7 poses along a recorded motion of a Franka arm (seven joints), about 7.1 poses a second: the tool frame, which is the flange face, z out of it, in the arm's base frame.
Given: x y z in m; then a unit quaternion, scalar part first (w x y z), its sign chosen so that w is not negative.
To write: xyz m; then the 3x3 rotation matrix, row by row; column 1 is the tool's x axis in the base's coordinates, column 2 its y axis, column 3 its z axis. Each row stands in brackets. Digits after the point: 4 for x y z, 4 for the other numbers.
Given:
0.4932, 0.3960, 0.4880, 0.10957, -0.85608, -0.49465, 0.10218
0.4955, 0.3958, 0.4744, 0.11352, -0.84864, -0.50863, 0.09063
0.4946, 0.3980, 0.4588, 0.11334, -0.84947, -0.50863, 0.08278
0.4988, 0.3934, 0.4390, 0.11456, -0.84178, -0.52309, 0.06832
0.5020, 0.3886, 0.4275, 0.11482, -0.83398, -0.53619, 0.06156
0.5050, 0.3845, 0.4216, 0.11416, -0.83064, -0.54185, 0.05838
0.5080, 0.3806, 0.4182, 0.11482, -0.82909, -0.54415, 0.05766
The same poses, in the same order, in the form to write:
[0.4932, 0.3960, 0.4880], [[0.4898, 0.8245, -0.2833], [0.8693, -0.4866, 0.0865], [-0.0666, -0.2887, -0.9551]]
[0.4955, 0.3958, 0.4744], [[0.4662, 0.8427, -0.2693], [0.8839, -0.4568, 0.1005], [-0.0383, -0.2849, -0.9578]]
[0.4946, 0.3980, 0.4588], [[0.4689, 0.8454, -0.2559], [0.8829, -0.4569, 0.1083], [-0.0253, -0.2768, -0.9606]]
[0.4988, 0.3934, 0.4390], [[0.4434, 0.8650, -0.2349], [0.8963, -0.4265, 0.1214], [0.0048, -0.2643, -0.9644]]
[0.5020, 0.3886, 0.4275], [[0.4174, 0.8802, -0.2258], [0.9085, -0.3986, 0.1255], [0.0205, -0.2575, -0.9661]]
[0.5050, 0.3845, 0.4216], [[0.4060, 0.8868, -0.2207], [0.9135, -0.3867, 0.1264], [0.0267, -0.2529, -0.9671]]
[0.5080, 0.3806, 0.4182], [[0.4012, 0.8891, -0.2206], [0.9155, -0.3814, 0.1276], [0.0293, -0.2531, -0.9670]]

